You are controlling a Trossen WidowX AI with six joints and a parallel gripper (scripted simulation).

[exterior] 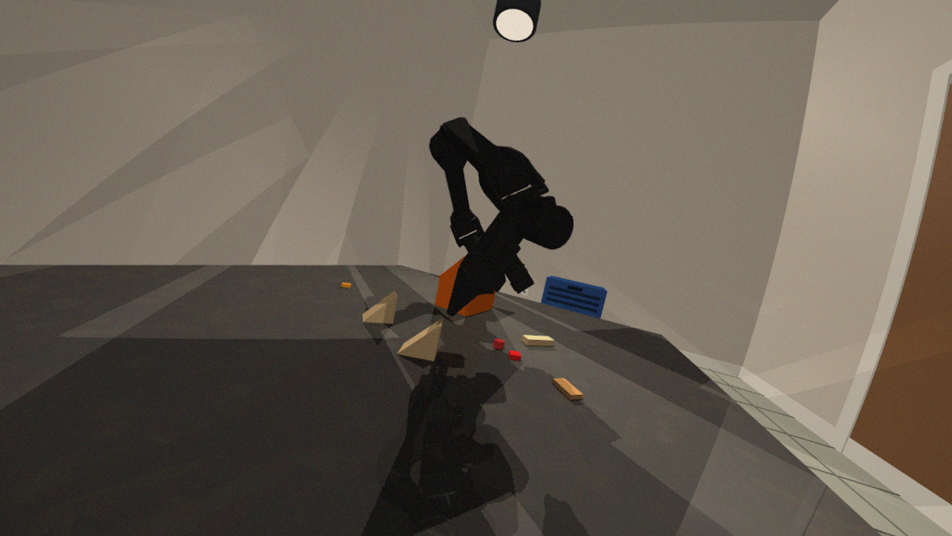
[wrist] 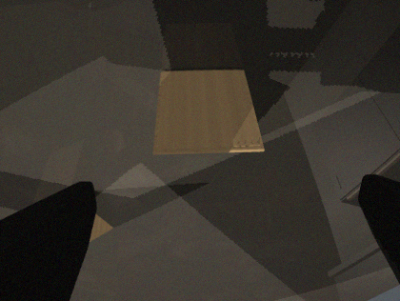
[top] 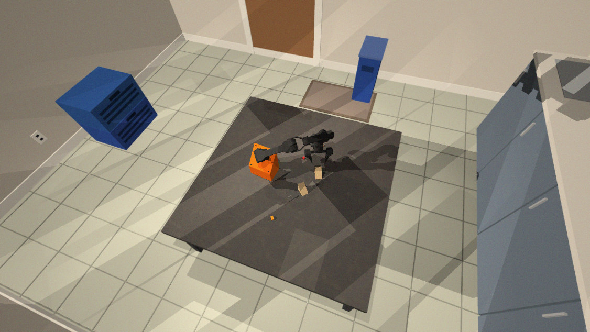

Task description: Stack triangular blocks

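My gripper tip is now 3 cm to the left of the tan triangular block and 8 cm above it.
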